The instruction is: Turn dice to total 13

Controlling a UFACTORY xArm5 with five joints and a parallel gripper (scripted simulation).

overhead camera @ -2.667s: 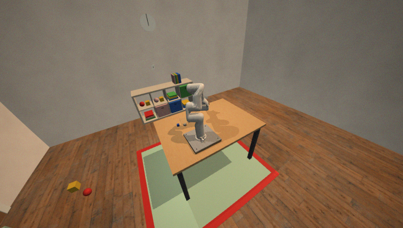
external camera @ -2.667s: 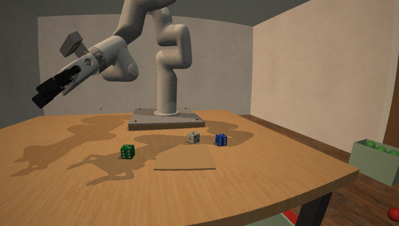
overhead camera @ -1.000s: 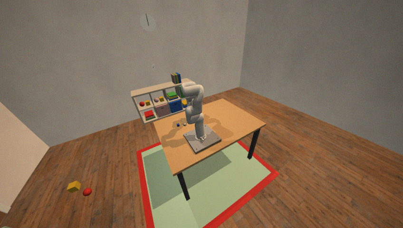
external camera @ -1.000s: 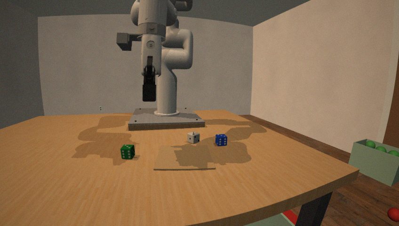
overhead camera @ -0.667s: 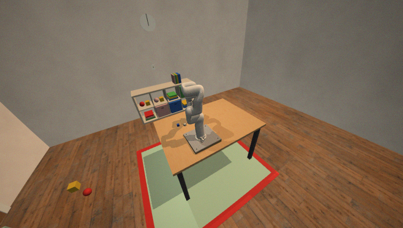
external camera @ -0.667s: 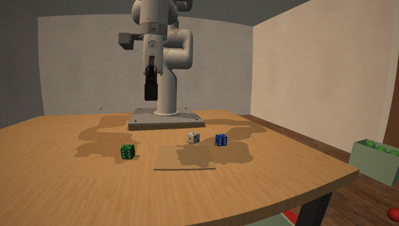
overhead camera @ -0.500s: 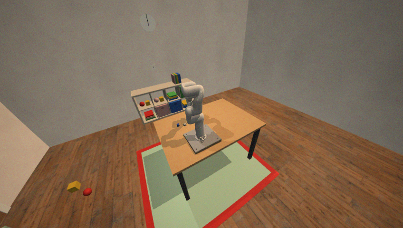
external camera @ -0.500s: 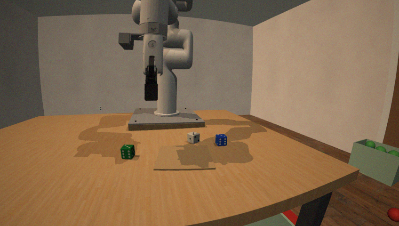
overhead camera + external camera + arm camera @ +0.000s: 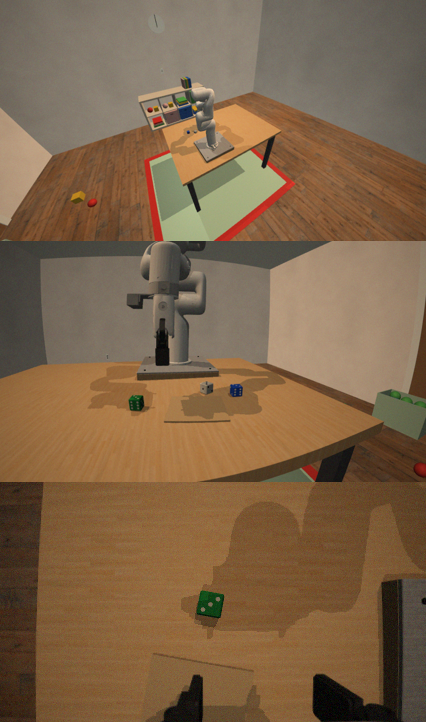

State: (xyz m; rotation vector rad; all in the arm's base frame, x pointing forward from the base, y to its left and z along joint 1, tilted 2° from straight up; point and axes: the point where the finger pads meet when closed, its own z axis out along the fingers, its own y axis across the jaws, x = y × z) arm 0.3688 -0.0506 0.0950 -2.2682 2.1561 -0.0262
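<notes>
My hand is 12 cm to the right of the white die, 10 cm above it and 5 cm past it. The rest, counted from my hand: green die (10 cm below, 7 cm to the right, 4 cm ahead); then blue die (20 cm to the left, 10 cm below, 1 cm behind); then tan mat (12 cm below, 8 cm to the left, 6 cm ahead).
</notes>
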